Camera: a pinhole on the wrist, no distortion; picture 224 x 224 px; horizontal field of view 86.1 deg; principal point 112.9 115.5 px. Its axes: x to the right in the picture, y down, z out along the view. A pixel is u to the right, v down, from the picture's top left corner.
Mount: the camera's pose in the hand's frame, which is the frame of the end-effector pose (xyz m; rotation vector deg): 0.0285 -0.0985 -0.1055 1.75 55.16 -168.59
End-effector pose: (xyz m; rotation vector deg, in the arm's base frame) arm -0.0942 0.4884 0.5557 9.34 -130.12 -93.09
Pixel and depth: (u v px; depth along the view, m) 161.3 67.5 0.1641
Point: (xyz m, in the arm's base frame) -0.0920 0.5082 0.3932
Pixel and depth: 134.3 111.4 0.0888
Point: -0.1100 0.4052 0.4281
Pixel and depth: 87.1 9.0 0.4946
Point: -0.3903 0.9436 0.3887
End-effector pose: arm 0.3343 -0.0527 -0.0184 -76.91 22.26 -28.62
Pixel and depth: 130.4 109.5 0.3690
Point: 0.3833 0.0825 0.3176
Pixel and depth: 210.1 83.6 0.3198
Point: 0.2148 0.2027 0.2389
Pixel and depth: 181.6 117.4 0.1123
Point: 0.2743 -0.0728 0.1431
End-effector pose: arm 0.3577 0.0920 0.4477 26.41 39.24 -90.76
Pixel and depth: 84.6 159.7 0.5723
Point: -0.2358 -0.1713 0.6075
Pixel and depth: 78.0 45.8 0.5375
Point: 0.2291 -0.3710 0.7477
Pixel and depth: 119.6 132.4 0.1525
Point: 0.1520 0.0811 0.4709
